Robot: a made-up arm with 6 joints. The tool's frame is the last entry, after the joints. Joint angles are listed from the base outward. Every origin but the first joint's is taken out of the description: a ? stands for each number. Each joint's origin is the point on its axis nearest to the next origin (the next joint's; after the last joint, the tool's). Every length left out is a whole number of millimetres.
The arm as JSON. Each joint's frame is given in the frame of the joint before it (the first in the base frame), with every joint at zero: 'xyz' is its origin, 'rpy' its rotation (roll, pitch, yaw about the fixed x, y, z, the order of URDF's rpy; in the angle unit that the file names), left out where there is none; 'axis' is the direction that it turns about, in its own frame. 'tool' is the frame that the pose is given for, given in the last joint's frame.
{
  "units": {
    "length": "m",
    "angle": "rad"
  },
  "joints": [
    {
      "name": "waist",
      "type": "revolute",
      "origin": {
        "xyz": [
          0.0,
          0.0,
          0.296
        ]
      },
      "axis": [
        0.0,
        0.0,
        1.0
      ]
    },
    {
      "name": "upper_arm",
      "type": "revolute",
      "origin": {
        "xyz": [
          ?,
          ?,
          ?
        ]
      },
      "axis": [
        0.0,
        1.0,
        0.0
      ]
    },
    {
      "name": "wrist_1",
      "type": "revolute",
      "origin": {
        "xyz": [
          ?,
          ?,
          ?
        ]
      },
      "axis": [
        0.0,
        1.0,
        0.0
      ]
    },
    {
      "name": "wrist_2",
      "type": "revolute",
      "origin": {
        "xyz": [
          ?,
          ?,
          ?
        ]
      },
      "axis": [
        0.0,
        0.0,
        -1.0
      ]
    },
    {
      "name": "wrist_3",
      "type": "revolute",
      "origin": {
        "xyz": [
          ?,
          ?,
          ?
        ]
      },
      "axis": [
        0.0,
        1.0,
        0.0
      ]
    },
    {
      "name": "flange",
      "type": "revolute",
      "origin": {
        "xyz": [
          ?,
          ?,
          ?
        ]
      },
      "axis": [
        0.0,
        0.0,
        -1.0
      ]
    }
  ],
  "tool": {
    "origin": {
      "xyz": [
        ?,
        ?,
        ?
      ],
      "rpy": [
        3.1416,
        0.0,
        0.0
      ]
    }
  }
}
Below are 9 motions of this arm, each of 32 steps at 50 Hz.
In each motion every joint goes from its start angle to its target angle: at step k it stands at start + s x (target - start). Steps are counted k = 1, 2, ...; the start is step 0. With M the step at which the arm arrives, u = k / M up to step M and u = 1 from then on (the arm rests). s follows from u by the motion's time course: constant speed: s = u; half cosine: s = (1 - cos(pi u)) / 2; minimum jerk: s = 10 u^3 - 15 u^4 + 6 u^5.
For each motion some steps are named. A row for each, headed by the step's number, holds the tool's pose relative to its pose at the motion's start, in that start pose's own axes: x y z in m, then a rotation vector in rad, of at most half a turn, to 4 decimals.
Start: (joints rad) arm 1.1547 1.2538 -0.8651 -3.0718 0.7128 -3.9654
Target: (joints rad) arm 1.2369 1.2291 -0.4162 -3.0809 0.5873 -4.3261
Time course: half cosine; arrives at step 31
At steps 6, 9, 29, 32:
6: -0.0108 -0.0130 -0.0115 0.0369 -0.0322 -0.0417
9: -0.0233 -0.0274 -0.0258 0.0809 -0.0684 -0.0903
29: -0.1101 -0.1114 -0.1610 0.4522 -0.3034 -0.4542
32: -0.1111 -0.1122 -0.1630 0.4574 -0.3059 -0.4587

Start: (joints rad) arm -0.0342 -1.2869 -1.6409 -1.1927 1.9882 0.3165
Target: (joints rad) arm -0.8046 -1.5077 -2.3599 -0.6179 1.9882 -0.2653
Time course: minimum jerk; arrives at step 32
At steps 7, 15, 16, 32:
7: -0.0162 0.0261 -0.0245 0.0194 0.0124 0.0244
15: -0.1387 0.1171 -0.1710 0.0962 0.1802 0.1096
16: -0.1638 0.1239 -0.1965 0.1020 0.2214 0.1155
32: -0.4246 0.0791 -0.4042 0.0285 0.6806 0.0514

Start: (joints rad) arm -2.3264 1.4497 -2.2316 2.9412 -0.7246 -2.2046
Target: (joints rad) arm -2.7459 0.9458 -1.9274 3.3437 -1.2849 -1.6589
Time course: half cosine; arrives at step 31
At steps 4, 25, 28, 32:
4: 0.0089 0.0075 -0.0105 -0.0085 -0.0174 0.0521
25: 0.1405 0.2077 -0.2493 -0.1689 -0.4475 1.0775
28: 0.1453 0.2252 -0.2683 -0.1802 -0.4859 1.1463
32: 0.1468 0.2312 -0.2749 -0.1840 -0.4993 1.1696

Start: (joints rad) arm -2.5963 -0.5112 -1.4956 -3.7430 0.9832 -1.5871
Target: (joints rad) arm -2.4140 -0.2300 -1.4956 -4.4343 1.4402 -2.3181
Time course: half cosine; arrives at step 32
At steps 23, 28, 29, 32:
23: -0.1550 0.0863 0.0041 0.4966 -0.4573 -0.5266
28: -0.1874 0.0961 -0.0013 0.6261 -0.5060 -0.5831
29: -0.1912 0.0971 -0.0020 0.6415 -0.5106 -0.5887
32: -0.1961 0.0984 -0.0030 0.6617 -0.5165 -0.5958

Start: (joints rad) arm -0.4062 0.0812 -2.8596 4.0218 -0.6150 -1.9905
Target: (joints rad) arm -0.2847 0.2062 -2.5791 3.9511 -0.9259 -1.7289
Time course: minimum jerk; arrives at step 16
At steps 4, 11, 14, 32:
4: 0.0076 0.0205 0.0077 -0.0659 -0.0054 0.0478
11: 0.0403 0.1674 0.0414 -0.5321 -0.0229 0.3785
14: 0.0431 0.2012 0.0444 -0.6418 -0.0212 0.4523
32: 0.0433 0.2045 0.0446 -0.6526 -0.0209 0.4595

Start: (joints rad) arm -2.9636 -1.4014 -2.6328 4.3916 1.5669 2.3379
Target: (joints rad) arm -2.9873 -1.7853 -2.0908 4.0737 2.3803 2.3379
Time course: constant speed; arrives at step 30
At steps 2, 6, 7, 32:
2: 0.0103 -0.0003 0.0040 -0.0202 0.0506 -0.0091
6: 0.0319 -0.0002 0.0110 -0.0591 0.1523 -0.0232
7: 0.0375 -0.0001 0.0126 -0.0685 0.1779 -0.0259
32: 0.1814 0.0202 0.0245 -0.2608 0.7608 0.0087

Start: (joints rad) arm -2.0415 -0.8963 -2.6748 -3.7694 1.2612 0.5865
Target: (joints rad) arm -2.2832 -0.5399 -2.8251 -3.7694 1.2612 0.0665
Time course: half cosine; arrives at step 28
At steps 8, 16, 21, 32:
8: 0.0414 0.0306 -0.0193 -0.0333 0.0440 -0.0749
16: 0.1245 0.0961 -0.0771 -0.1230 0.1339 -0.2478
21: 0.1651 0.1306 -0.1185 -0.1832 0.1788 -0.3493
32: 0.1870 0.1500 -0.1462 -0.2227 0.2033 -0.4114

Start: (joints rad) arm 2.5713 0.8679 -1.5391 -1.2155 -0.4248 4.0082
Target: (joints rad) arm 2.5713 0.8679 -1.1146 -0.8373 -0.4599 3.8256
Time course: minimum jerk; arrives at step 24
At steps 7, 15, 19, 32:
7: 0.0232 0.0046 0.0021 -0.0060 0.0355 0.0494
15: 0.1119 0.0246 -0.0015 -0.0046 0.1776 0.2295
19: 0.1447 0.0330 -0.0076 0.0050 0.2337 0.2923
32: 0.1548 0.0356 -0.0101 0.0089 0.2513 0.3111

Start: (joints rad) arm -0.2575 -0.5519 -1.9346 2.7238 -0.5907 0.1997
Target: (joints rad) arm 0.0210 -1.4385 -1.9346 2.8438 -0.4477 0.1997
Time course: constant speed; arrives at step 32
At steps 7, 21, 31, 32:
7: -0.0530 -0.0355 -0.1206 -0.0473 -0.2172 0.0908
21: -0.0745 -0.1465 -0.3705 -0.1285 -0.6448 0.2944
31: -0.0174 -0.2462 -0.5358 -0.1693 -0.9448 0.4554
32: -0.0085 -0.2565 -0.5510 -0.1723 -0.9745 0.4722

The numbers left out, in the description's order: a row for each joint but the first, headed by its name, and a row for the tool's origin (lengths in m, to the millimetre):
upper_arm: 0.0 0.0 0.0
wrist_1: 0.078 0.0 0.414
wrist_2: 0.086 0.0 -0.379
wrist_3: 0.0 0.0 0.0
flange: 0.066 0.0 -0.084
tool: 0.0 0.0 0.0

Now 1 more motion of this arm.
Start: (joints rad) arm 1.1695 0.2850 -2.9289 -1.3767 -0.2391 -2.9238
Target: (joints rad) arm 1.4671 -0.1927 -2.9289 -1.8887 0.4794 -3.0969
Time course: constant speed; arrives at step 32
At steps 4, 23, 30, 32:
4: -0.0239 -0.0425 0.0012 0.0612 0.0521 -0.0627
23: -0.0948 -0.2695 -0.0477 0.4114 0.3798 -0.2765
30: -0.1008 -0.3574 -0.0900 0.5518 0.5362 -0.3131
32: -0.1003 -0.3822 -0.1046 0.5917 0.5844 -0.3189

